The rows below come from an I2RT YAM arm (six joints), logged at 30 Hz.
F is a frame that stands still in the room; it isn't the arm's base.
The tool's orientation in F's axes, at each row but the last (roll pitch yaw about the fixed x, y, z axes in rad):
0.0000, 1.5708, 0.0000
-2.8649, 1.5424, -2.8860
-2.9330, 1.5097, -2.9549
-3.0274, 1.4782, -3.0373
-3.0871, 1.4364, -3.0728
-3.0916, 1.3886, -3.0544
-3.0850, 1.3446, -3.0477
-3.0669, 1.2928, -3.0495
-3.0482, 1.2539, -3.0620
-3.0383, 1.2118, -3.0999
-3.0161, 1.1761, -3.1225
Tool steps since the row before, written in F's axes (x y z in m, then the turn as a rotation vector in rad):
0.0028, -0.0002, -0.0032, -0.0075, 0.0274, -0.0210
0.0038, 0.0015, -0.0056, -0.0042, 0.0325, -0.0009
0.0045, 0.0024, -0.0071, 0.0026, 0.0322, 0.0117
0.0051, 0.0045, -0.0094, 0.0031, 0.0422, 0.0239
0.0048, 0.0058, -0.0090, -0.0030, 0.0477, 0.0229
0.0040, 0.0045, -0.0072, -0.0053, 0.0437, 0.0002
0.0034, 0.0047, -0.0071, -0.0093, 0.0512, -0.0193
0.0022, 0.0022, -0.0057, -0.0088, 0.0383, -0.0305
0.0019, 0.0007, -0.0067, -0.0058, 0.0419, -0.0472
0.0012, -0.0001, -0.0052, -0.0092, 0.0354, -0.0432
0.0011, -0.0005, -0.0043, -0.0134, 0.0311, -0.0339
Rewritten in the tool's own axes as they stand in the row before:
0.0032, -0.0002, 0.0028, 0.0210, 0.0274, -0.0075
0.0055, 0.0016, 0.0039, 0.0008, 0.0324, -0.0049
0.0068, 0.0026, 0.0049, -0.0122, 0.0321, 0.0012
0.0088, 0.0046, 0.0059, -0.0245, 0.0420, 0.0005
0.0082, 0.0058, 0.0060, -0.0227, 0.0476, -0.0054
0.0063, 0.0044, 0.0054, 0.0001, 0.0439, -0.0037
0.0061, 0.0047, 0.0051, 0.0198, 0.0518, -0.0029
0.0048, 0.0023, 0.0037, 0.0308, 0.0391, 0.0004
0.0058, 0.0009, 0.0039, 0.0456, 0.0432, 0.0084
0.0044, 0.0002, 0.0029, 0.0432, 0.0364, 0.0042
0.0036, -0.0002, 0.0027, 0.0362, 0.0313, -0.0027

